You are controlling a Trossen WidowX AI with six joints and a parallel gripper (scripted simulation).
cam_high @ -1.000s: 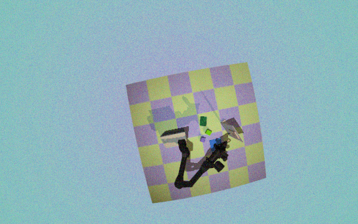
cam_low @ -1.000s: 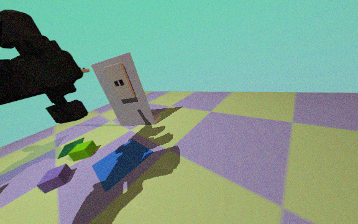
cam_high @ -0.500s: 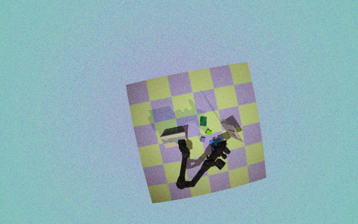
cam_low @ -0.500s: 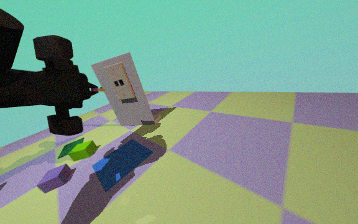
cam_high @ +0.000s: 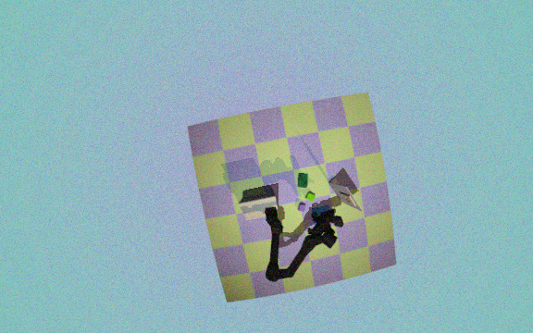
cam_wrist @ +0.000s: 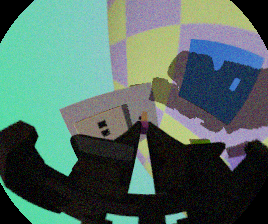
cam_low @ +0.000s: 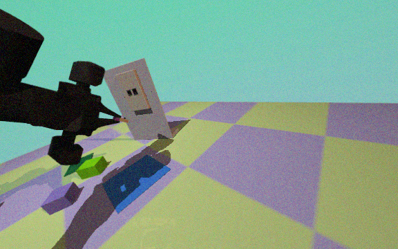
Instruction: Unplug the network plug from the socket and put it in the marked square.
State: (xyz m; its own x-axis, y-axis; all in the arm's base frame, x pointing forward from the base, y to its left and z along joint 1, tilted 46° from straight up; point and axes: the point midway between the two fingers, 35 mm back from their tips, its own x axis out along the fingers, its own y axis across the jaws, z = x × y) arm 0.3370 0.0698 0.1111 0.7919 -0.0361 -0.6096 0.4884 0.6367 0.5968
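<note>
My gripper tip is 3 cm past the blue marked square, 7 cm to the left of it and 12 cm above it. Round my gripper tip: network plug: right at my gripper tip; then grey upright panel: 8 cm ahead, 8 cm to the left, 2 cm below.
</note>
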